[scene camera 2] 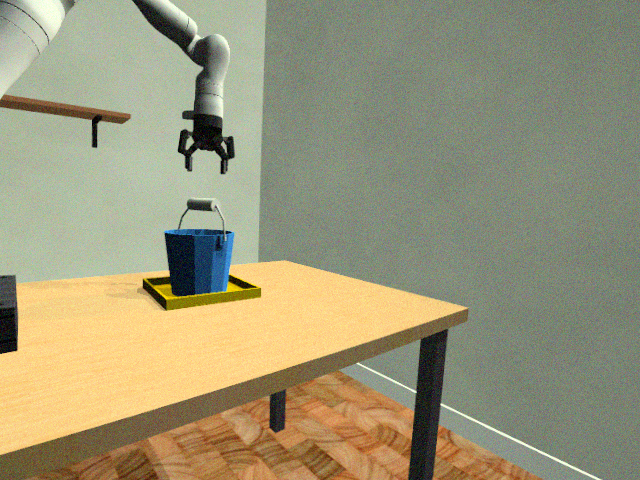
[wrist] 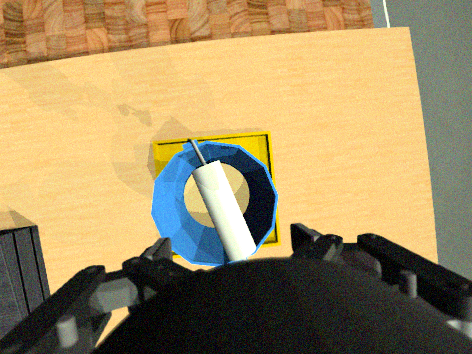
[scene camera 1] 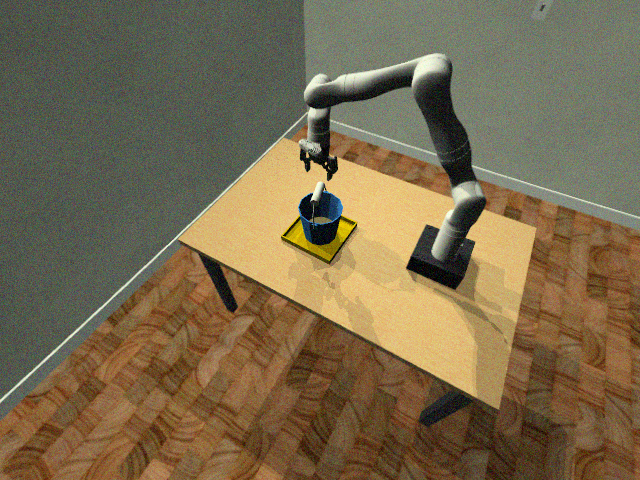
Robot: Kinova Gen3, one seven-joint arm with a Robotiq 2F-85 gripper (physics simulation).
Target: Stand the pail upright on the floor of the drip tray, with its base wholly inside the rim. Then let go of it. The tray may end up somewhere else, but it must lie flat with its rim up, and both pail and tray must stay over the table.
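Frame: origin at the arm's base, x back, y right, z up, level; centimetres.
Seen in the pictures: gripper, between the fingertips: [scene camera 2: 206, 172] [wrist: 232, 243] [scene camera 1: 318, 175]; arm's base, origin of its link: [scene camera 1: 443, 253].
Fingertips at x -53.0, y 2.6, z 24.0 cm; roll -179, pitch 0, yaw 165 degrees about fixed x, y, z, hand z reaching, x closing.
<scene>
Offsets run from my fingertips to a thing's middle. Level surfaces: height alone.
A blue pail [scene camera 1: 320, 231] [scene camera 2: 200, 263] [wrist: 172, 200] stands upright on the floor of the yellow drip tray @(dx +1.0, dy -1.0, dz -31.6 cm) [scene camera 1: 305, 251] [scene camera 2: 211, 299] [wrist: 274, 200], its base inside the rim as far as the views show. Its white handle grip @(dx +0.1, dy -1.1, dz -8.6 cm) [scene camera 1: 317, 192] [scene camera 2: 201, 204] [wrist: 225, 210] stands up above the pail's opening on a wire bail. The tray lies flat on the table with its rim up. My gripper [scene camera 1: 318, 173] [scene camera 2: 206, 169] [wrist: 232, 243] is open and empty, a short way above the handle grip and apart from it. In the wrist view the near end of the handle is partly hidden.
The wooden table @(dz -32.9 cm) [scene camera 1: 403, 320] [scene camera 2: 129, 356] [wrist: 325, 100] carries the pail, the tray and my arm's black base [scene camera 1: 439, 263] [scene camera 2: 7, 315] [wrist: 22, 270]. A brown wall shelf [scene camera 2: 62, 108] shows at the left in the second scene view. Walls stand behind the table.
</scene>
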